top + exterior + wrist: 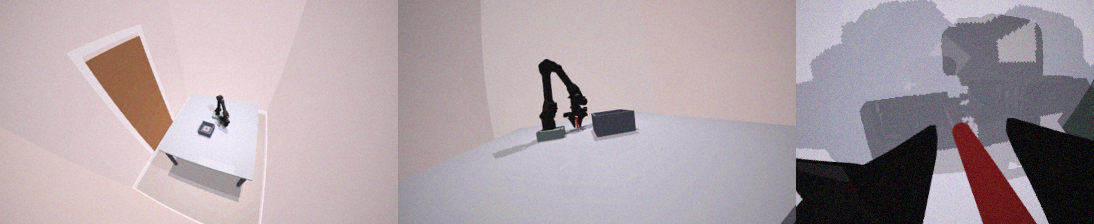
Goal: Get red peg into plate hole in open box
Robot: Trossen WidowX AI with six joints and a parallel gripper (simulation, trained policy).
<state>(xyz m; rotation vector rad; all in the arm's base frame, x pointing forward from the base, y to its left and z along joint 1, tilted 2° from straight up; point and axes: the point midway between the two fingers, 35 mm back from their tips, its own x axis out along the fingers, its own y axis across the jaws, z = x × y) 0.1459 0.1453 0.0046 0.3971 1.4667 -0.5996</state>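
The pale plate lies 20 cm ahead of my gripper tip, 17 cm to the right of it and 4 cm above it. Round my gripper tip: red peg: 3 cm above, 1 cm to the left; then dark grey box: 20 cm ahead, 17 cm to the right, 2 cm above.
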